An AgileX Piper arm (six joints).
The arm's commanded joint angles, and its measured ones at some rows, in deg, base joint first. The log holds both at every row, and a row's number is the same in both.
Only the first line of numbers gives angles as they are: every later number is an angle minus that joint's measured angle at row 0.
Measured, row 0:
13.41 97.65 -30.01 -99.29 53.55 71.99
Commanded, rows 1 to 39:
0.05 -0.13 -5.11 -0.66 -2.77 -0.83
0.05 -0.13 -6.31 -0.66 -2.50 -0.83
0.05 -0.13 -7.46 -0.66 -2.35 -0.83
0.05 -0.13 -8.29 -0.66 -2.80 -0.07
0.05 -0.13 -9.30 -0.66 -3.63 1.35
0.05 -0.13 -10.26 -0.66 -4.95 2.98
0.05 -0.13 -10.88 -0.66 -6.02 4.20
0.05 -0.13 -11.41 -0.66 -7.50 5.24
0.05 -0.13 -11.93 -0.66 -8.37 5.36
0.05 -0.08 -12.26 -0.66 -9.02 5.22
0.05 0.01 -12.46 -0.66 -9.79 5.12
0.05 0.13 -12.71 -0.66 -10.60 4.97
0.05 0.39 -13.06 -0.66 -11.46 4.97
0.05 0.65 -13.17 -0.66 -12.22 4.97
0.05 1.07 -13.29 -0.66 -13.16 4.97
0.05 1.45 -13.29 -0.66 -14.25 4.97
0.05 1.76 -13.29 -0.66 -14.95 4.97
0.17 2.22 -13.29 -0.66 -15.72 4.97
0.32 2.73 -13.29 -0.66 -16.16 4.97
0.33 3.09 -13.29 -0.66 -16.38 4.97
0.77 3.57 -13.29 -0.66 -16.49 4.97
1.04 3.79 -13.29 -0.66 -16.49 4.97
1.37 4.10 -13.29 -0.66 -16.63 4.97
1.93 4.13 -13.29 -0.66 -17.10 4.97
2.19 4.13 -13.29 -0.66 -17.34 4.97
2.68 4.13 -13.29 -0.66 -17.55 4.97
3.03 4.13 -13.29 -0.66 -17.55 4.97
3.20 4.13 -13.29 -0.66 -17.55 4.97
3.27 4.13 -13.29 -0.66 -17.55 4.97
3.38 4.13 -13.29 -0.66 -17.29 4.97
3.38 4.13 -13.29 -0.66 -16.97 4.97
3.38 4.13 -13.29 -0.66 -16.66 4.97
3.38 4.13 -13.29 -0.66 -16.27 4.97
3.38 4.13 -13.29 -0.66 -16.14 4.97
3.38 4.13 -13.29 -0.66 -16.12 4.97
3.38 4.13 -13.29 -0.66 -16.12 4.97
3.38 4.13 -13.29 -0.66 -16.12 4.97
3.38 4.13 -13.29 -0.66 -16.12 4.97
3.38 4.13 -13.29 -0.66 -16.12 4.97
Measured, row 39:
3.20 4.21 -12.99 0.00 -17.22 4.68
